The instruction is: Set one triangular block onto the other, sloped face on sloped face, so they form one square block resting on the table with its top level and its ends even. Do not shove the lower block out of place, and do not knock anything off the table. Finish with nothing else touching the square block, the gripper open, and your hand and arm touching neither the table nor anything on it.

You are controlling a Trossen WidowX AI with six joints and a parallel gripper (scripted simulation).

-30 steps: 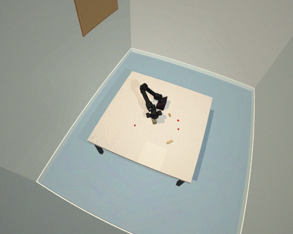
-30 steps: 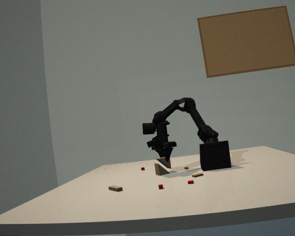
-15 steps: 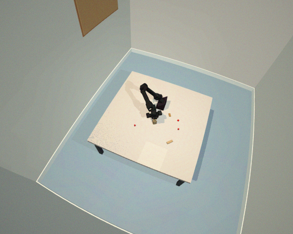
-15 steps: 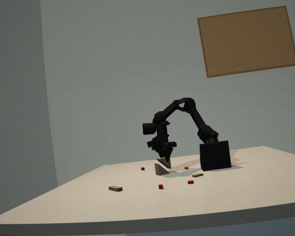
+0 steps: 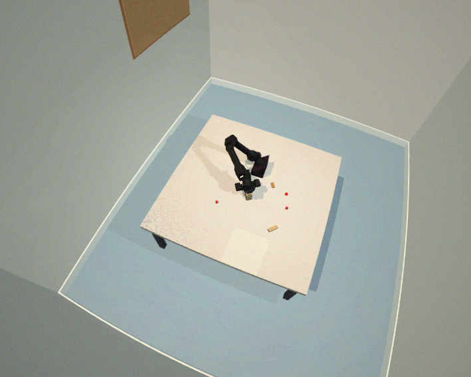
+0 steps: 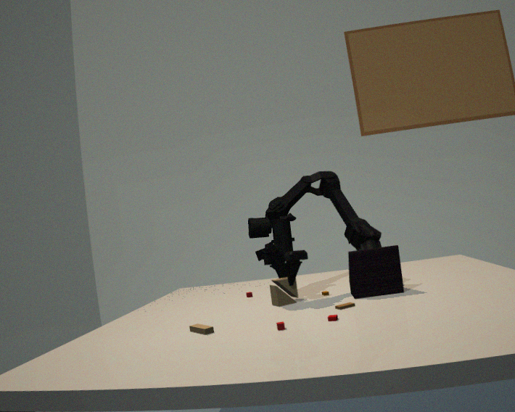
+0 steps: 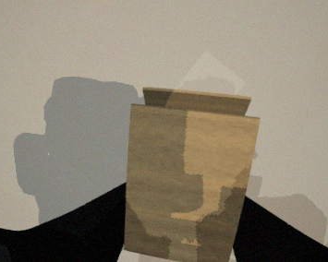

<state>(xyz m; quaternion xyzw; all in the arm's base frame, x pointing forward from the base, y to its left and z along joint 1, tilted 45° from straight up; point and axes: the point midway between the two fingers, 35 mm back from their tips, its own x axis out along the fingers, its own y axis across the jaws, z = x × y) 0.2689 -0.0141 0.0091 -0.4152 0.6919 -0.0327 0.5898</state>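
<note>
The orange piece is 110 mm behind my gripper tip, 70 mm to the right of it and 50 mm below it. The rest, counted from my gripper tip: tan triangular block: 10 mm above.
</note>
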